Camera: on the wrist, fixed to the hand. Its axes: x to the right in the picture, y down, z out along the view.
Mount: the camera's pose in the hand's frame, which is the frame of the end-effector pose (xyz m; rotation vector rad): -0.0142 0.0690 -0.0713 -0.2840 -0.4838 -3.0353
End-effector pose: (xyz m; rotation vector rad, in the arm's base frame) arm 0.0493 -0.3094 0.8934 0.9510 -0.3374 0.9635
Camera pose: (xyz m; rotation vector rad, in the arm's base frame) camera -0.0257 -0.2441 0.8808 0.4007 0.6492 -2.0167
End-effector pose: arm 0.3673 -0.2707 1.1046 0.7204 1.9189 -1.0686
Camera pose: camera 0.4015 -0.1767 1.1108 2.2820 -0.7503 1.0371
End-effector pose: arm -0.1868 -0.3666 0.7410 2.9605 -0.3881 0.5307
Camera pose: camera -0.2415 -0.4189 0.8067 0.4775 2.5416 -0.5827
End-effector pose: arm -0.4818 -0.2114 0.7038 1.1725 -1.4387 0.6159
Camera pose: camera -0.5154 -0.1191 0.7238 1.6654 0.9956 -1.8681
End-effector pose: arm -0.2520 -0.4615 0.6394 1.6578 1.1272 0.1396
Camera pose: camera -0.2606 -0.4208 0.7306 -1.3520 1.6901 -1.6430
